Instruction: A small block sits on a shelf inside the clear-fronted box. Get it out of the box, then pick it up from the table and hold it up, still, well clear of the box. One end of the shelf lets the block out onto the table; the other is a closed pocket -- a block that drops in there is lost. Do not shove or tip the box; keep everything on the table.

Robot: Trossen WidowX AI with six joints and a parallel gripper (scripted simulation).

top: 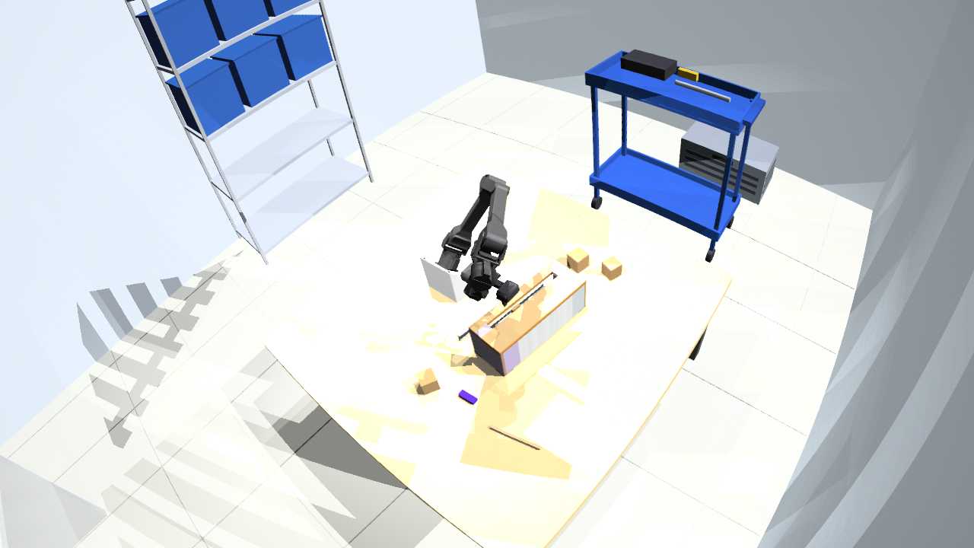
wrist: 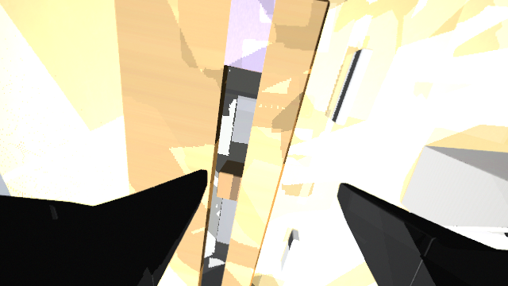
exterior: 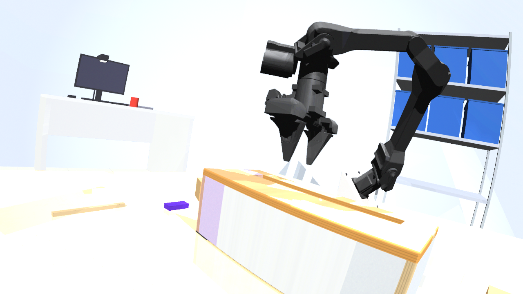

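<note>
The small tan block is 40 mm ahead of my gripper tip, 50 mm to the left of it and 80 mm below it. Also, from my gripper tip: long wooden box: 30 mm ahead, 80 mm to the left, 100 mm below; thin stick: 300 mm ahead, 260 mm to the right, 160 mm below; purple piece: 90 mm ahead, 250 mm to the right, 160 mm below.
</note>
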